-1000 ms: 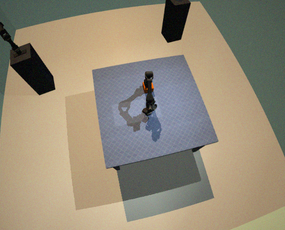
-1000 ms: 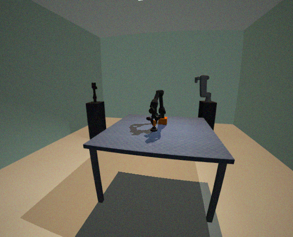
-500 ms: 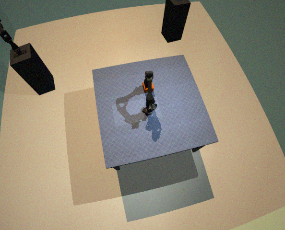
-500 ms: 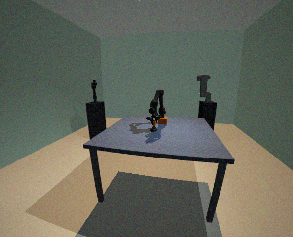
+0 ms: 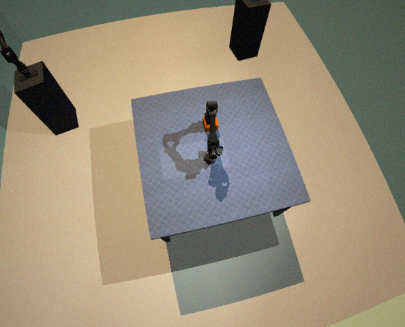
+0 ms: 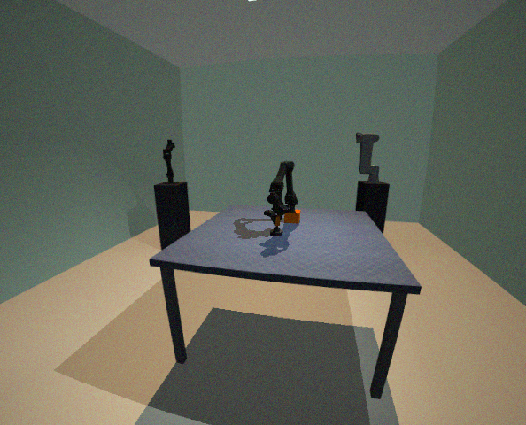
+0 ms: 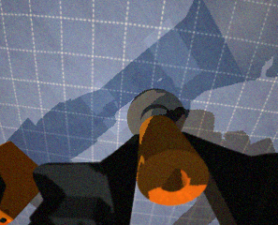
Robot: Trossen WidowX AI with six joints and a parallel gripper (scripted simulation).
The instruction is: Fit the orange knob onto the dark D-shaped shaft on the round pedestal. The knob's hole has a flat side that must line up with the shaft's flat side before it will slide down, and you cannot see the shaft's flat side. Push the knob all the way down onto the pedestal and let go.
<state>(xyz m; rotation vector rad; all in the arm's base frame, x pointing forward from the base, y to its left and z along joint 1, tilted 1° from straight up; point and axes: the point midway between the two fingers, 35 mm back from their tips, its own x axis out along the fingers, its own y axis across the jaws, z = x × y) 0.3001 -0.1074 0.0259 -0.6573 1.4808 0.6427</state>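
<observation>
My gripper tip is now 2 cm below the orange knob. The rest, counted from my gripper tip: dark shaft 4 cm below.
</observation>
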